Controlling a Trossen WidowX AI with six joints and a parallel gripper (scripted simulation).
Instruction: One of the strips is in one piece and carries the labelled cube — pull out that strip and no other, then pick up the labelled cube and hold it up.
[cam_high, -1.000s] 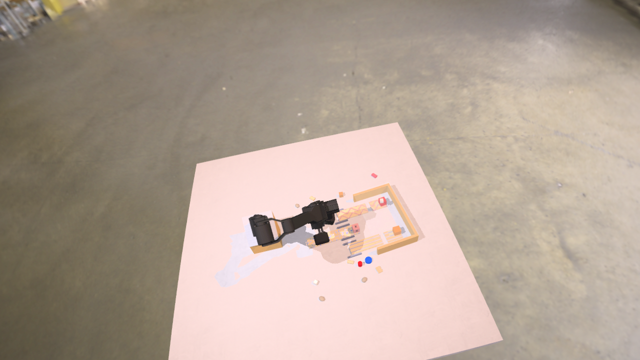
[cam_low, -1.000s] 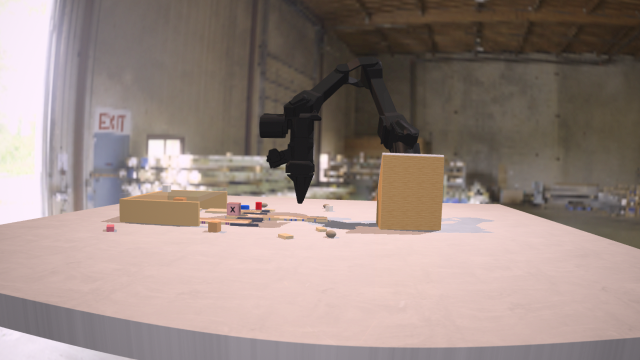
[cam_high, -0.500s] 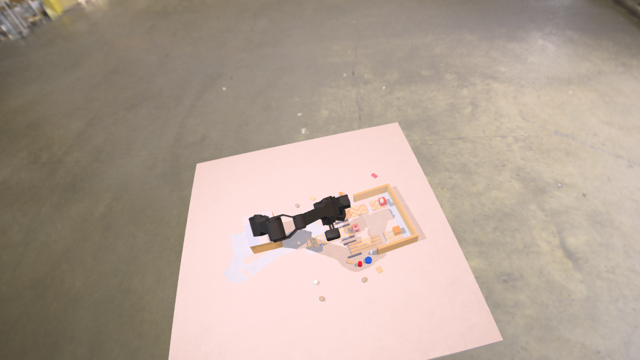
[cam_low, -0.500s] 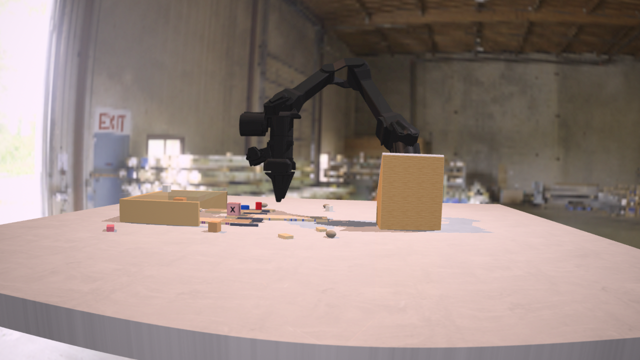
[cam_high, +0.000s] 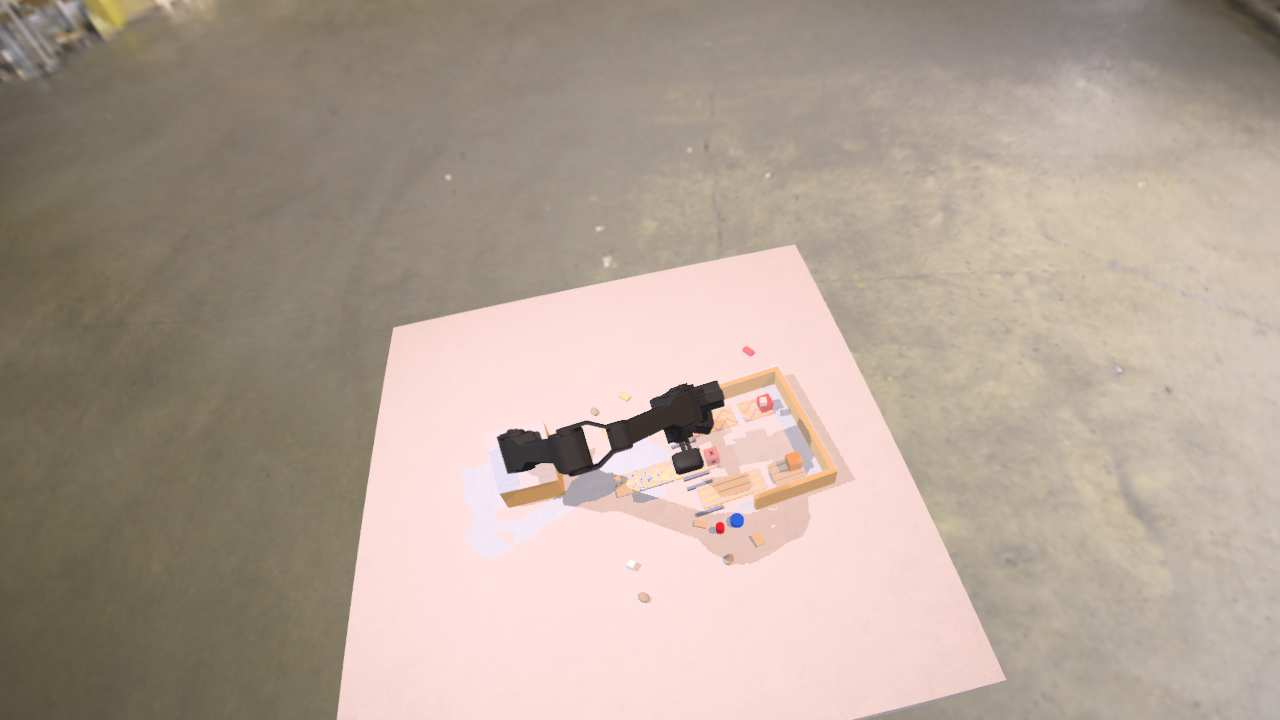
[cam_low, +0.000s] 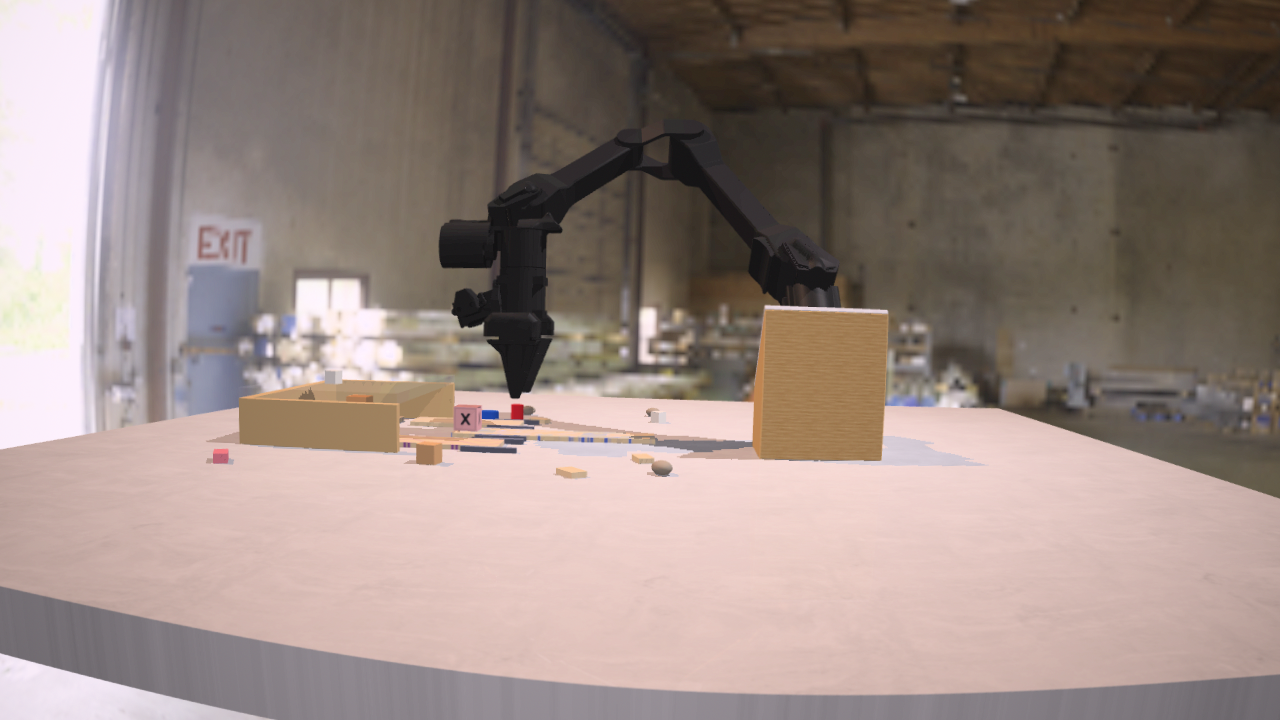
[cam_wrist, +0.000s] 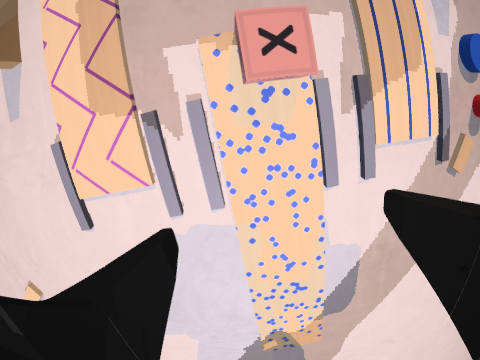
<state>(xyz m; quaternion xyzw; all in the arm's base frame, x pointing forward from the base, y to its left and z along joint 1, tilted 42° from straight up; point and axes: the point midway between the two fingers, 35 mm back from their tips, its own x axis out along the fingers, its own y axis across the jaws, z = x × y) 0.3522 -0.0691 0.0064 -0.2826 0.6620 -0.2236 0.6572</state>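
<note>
The pink cube marked x lies 70 mm ahead of my gripper tip and 30 mm below it. Also, from my gripper tip: blue disc (90 mm ahead, 170 mm to the right, 50 mm below); then red cylinder (50 mm ahead, 180 mm to the right, 40 mm below).
</note>
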